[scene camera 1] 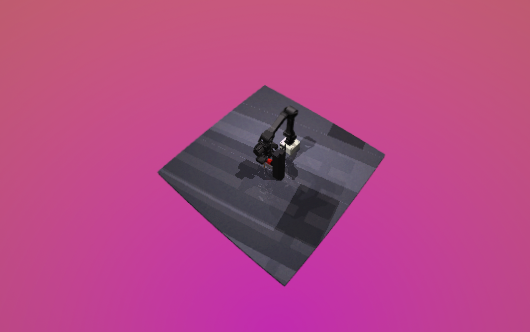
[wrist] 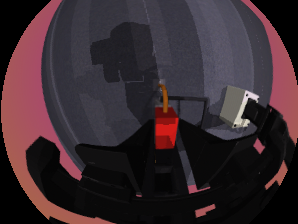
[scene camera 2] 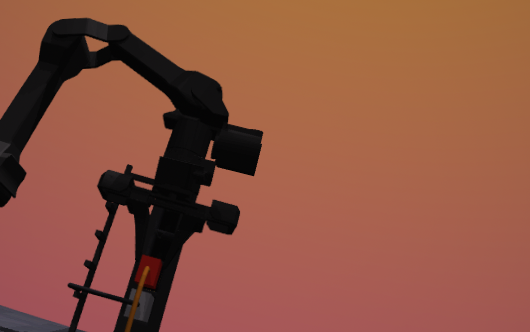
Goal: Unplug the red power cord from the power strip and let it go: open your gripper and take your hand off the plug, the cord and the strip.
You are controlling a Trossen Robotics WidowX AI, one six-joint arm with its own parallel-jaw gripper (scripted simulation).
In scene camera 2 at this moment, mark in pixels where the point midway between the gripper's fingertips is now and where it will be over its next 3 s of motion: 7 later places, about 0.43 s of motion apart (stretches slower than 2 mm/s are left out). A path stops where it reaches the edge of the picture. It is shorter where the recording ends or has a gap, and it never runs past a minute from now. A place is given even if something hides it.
The gripper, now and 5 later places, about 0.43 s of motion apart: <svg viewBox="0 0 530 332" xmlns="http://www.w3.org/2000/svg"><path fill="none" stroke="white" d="M150 265L150 266L149 267L145 261L146 256L145 242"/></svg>
